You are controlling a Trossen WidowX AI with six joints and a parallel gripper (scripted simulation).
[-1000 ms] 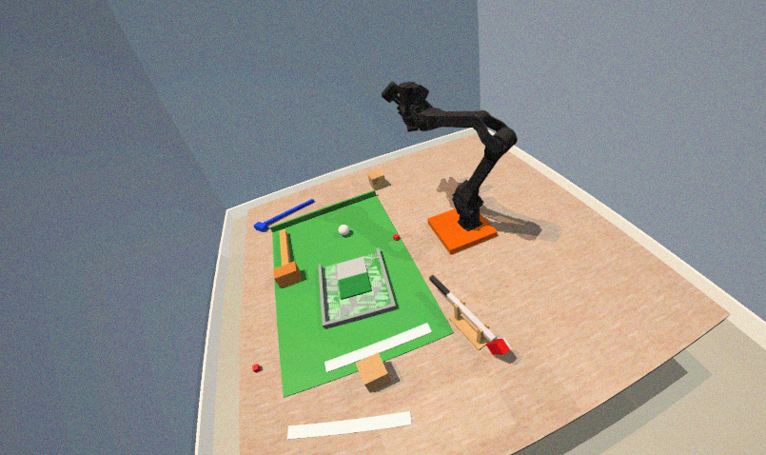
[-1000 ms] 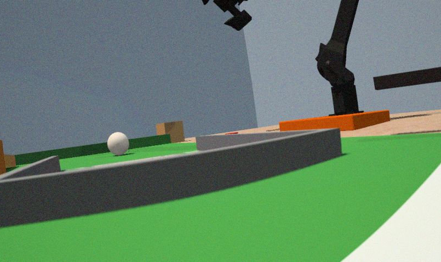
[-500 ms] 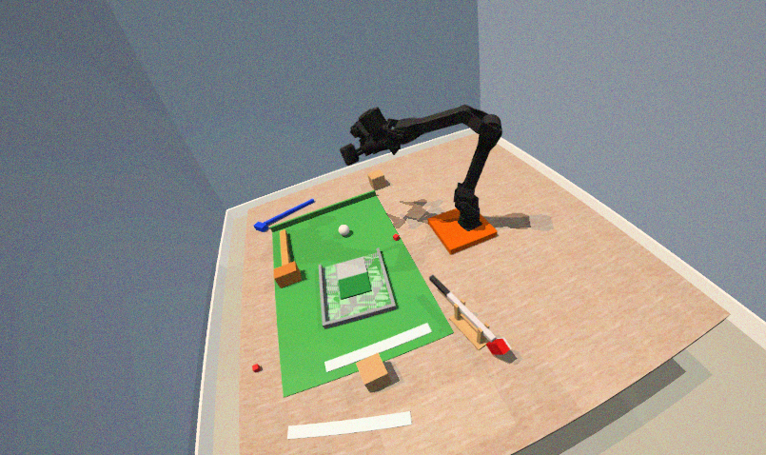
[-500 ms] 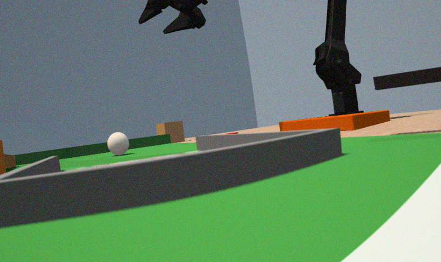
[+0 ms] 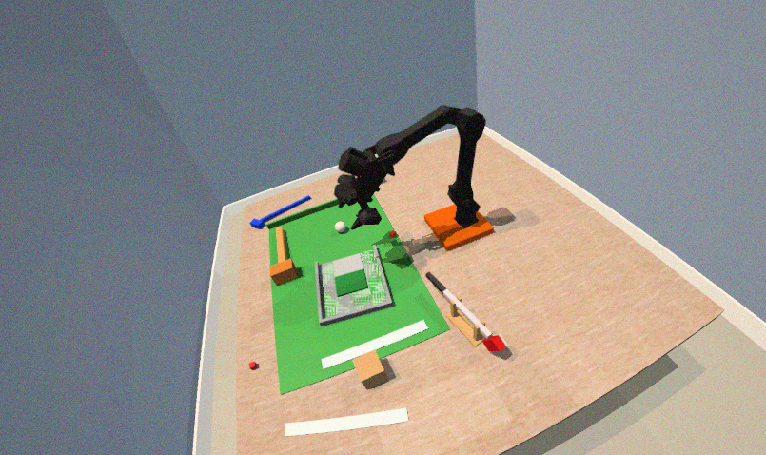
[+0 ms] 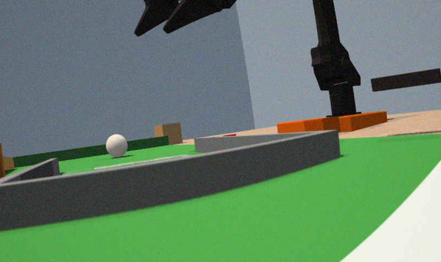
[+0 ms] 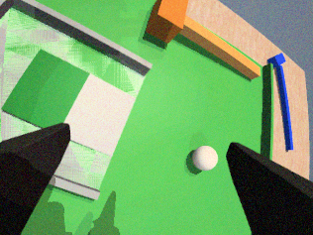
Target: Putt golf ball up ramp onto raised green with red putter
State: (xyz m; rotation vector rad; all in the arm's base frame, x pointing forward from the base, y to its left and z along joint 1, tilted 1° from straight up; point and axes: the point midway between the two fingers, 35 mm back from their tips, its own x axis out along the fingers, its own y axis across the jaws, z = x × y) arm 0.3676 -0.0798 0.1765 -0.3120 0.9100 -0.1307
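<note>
Right now my gripper tip is 150 mm past the red putter, 390 mm to the right of it and 120 mm above it. From my gripper tip the other things lie so: white golf ball: 10 mm ahead, 160 mm to the right, 160 mm below; then wooden rack: 150 mm behind, 410 mm to the left, 150 mm below; then grey frame: 70 mm ahead, 120 mm to the left, 170 mm below.
</note>
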